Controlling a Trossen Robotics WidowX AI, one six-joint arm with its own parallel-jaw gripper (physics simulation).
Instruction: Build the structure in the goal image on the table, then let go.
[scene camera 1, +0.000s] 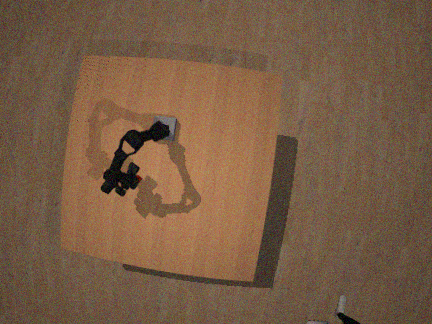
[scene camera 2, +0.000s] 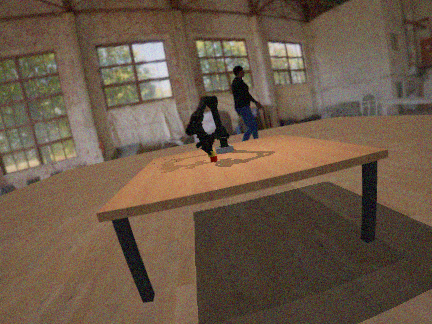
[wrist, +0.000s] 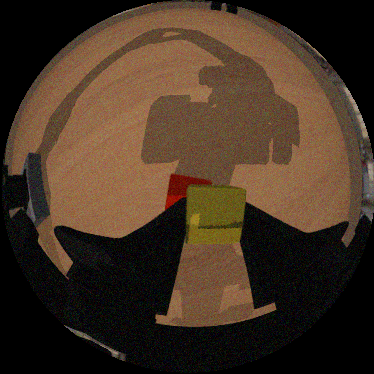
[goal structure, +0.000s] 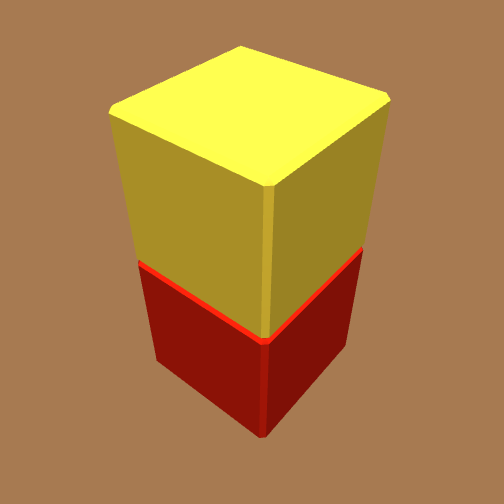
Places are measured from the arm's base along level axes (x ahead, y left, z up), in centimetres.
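Where they show: gripper, fingertip midpoint: (scene camera 2: 211, 155) (wrist: 210, 203); arm's base at its link origin: (scene camera 1: 163, 131) (scene camera 2: 224, 146) (wrist: 24, 191).
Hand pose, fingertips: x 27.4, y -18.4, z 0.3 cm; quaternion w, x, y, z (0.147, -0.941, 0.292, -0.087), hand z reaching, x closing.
Things, the pixels of their top centre, and the offset from my fingertips. Level surfaces: height alone.
- red block at its top centre: (wrist: 187, 197) (scene camera 1: 137, 179) (scene camera 2: 213, 156) dx -1.2, dy +1.1, dz -1.3 cm
- yellow block at its top centre: (wrist: 218, 218) (scene camera 2: 210, 151) dx -0.2, dy -0.2, dz +2.4 cm
- wooden table at its surface level: dz -4.6 cm
A red block (scene camera 1: 139, 178) (scene camera 2: 214, 159) (wrist: 176, 191) sits on the table, partly covered by the gripper in the top view and by the yellow block and a finger in the wrist view. My gripper (scene camera 2: 213, 151) (wrist: 210, 203) is shut on a yellow block (scene camera 2: 213, 154) (wrist: 216, 212), which shows between the black fingers in the wrist view. In scene camera 2 the yellow block is just above the red block. In the wrist view it overlaps the red block's right side. I cannot tell whether the two touch.
The arm's grey base plate (scene camera 1: 171, 123) (scene camera 2: 225, 149) (wrist: 37, 192) stands on the wooden table (scene camera 1: 225, 150) (scene camera 2: 300, 155). The arm's shadows fall across the table. A person (scene camera 2: 243, 100) in a black top stands beyond the table. Part of another figure (scene camera 1: 347, 318) shows on the floor.
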